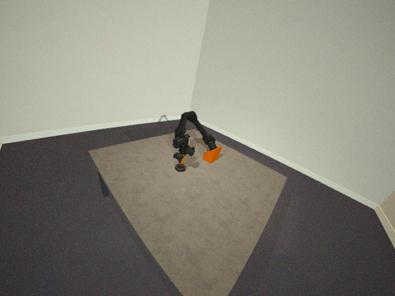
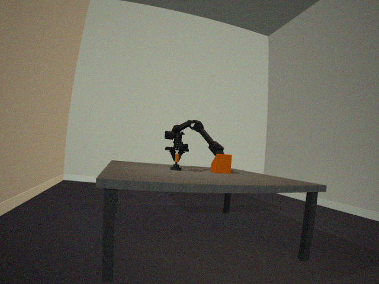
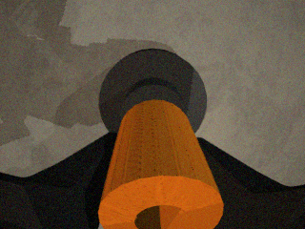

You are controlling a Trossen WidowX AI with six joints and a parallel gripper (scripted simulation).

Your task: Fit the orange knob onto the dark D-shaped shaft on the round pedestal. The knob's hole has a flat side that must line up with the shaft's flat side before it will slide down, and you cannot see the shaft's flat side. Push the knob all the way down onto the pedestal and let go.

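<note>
Now: gripper tip 2 cm below the orange knob. The rest, counted from my gripper tip: pedestal (4 cm below).
</note>
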